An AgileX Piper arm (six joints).
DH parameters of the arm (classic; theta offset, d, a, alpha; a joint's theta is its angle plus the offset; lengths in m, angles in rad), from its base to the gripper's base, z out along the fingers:
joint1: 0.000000 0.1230 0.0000 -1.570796
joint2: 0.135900 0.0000 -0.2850 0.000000
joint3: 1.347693 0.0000 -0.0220 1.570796
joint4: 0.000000 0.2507 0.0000 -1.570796
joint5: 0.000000 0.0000 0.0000 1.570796
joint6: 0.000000 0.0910 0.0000 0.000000
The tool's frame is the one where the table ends.
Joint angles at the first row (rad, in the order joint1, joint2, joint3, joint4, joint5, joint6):
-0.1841, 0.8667, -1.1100, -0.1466, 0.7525, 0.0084
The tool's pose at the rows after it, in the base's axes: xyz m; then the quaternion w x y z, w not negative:
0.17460 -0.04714 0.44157 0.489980 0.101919 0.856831 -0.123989
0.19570 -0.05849 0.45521 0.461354 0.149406 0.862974 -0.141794
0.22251 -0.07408 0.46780 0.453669 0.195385 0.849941 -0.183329
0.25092 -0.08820 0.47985 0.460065 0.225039 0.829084 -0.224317
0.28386 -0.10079 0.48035 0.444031 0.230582 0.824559 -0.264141
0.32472 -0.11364 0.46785 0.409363 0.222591 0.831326 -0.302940
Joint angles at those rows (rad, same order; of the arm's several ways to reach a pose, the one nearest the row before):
-0.1841, 0.9790, -1.2442, -0.2062, 0.8812, 0.0927
-0.1842, 1.0918, -1.3802, -0.2911, 0.9779, 0.1946
-0.1842, 1.2132, -1.5094, -0.4274, 1.0171, 0.3091
-0.1841, 1.3329, -1.6401, -0.5503, 1.0290, 0.3925
-0.1841, 1.4641, -1.7635, -0.6354, 1.0602, 0.4065
-0.1841, 1.6210, -1.8924, -0.6992, 1.1028, 0.3827

